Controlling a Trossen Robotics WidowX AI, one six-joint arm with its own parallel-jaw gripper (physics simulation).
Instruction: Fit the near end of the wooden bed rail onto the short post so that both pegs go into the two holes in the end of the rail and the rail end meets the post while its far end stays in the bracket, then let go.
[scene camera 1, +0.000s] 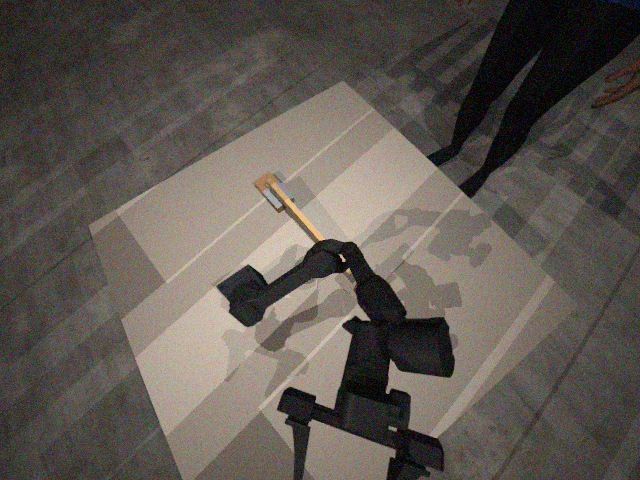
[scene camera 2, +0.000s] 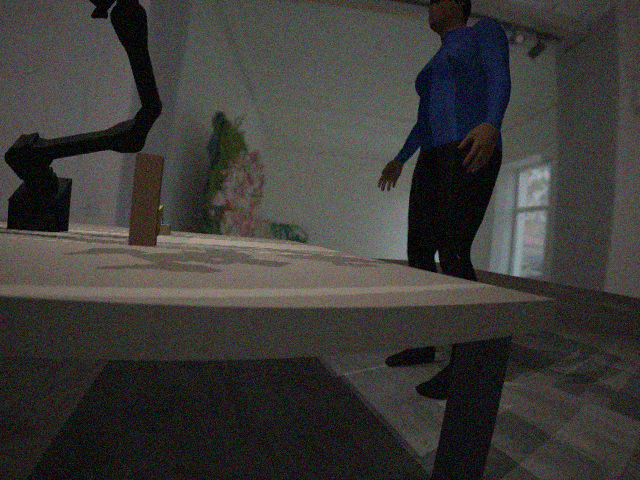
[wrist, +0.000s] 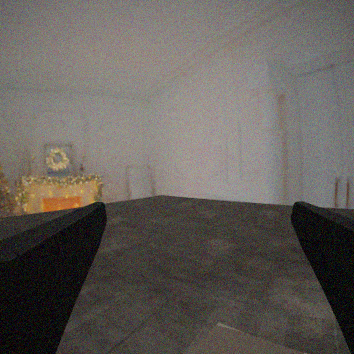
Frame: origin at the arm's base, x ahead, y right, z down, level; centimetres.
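Seen in the pictures: gripper, fingertip midpoint: (wrist: 200, 212); arm's base, origin of the base link: (scene camera 1: 248, 289) (scene camera 2: 43, 190).
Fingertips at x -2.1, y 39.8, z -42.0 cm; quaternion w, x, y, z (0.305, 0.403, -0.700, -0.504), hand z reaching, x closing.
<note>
Offsets run from my fingertips to a thing's middle. "*": to the spot under its first point. Level surfaces: height alone.
The light wooden rail {dx +30.6, dy -44.0, dz +47.0 cm} (scene camera 1: 305, 223) runs diagonally in scene camera 1. Its far end lies between the grey sides of the bracket {* dx +28.9, dy -61.8, dz +48.5 cm} (scene camera 1: 273, 200), beside an orange-brown wooden block {dx +31.9, dy -65.7, dz +50.4 cm} (scene camera 1: 264, 180). The arm hides its near end; pegs and holes cannot be made out. An upright brown wooden piece, apparently the short post {* dx +29.0, dy -12.7, dz +43.4 cm} (scene camera 2: 146, 201), stands on the table in scene camera 2 and hides most of what is behind it. Whether rail and post touch cannot be told. My gripper (scene camera 1: 351, 462) (wrist: 200, 212) is open and empty, high above the table and far from the rail.
The arm's elbow (scene camera 1: 330, 253) passes over the rail in scene camera 1. The arm's base (scene camera 1: 242, 284) (scene camera 2: 40, 209) stands on the table {dz +52.1 cm} (scene camera 1: 336, 111) (scene camera 2: 336, 273). A person (scene camera 1: 496, 98) (scene camera 2: 454, 103) stands beyond the table edge. The wrist view shows floor, walls and a lit fireplace (wrist: 62, 195).
</note>
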